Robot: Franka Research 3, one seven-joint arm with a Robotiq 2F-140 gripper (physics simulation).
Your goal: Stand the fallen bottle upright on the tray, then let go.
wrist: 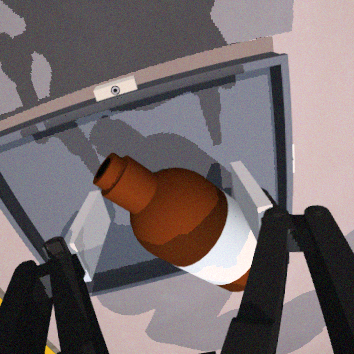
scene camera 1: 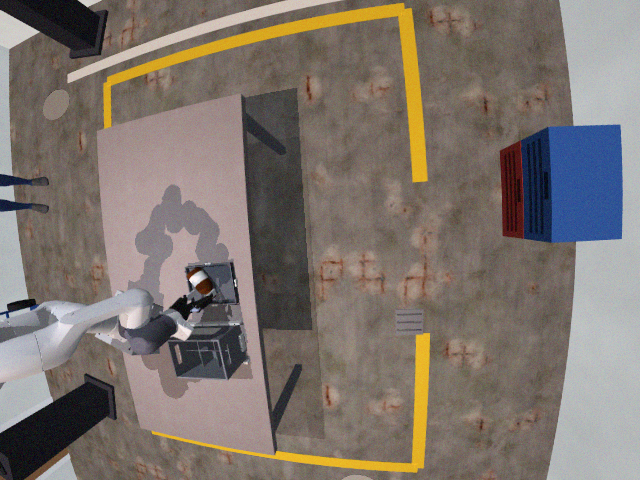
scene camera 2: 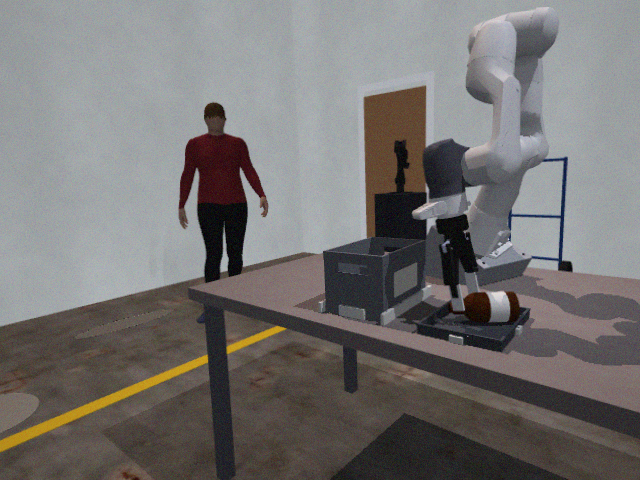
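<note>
The brown bottle (scene camera 1: 200,280) (scene camera 2: 500,306) (wrist: 180,215) with a white label lies on its side over the dark tray (scene camera 1: 225,273) (scene camera 2: 480,341) (wrist: 245,110). In the wrist view its neck points to the upper left over the tray floor, and its base end reaches over the lower rim. My gripper (scene camera 1: 205,296) (scene camera 2: 466,297) (wrist: 167,192) is open, with its fingertips low over the tray on either side of the bottle's neck and shoulder. In the wrist view, the right finger covers part of the label and base; a gap shows between the left finger and the bottle.
A grey open crate (scene camera 1: 204,359) (scene camera 2: 354,297) stands on the table (scene camera 1: 170,155) (scene camera 2: 268,289) beside the tray. The table's long edge runs close past both. A person (scene camera 2: 222,170) stands beyond the table. A blue cabinet (scene camera 1: 584,183) stands on the floor away from it.
</note>
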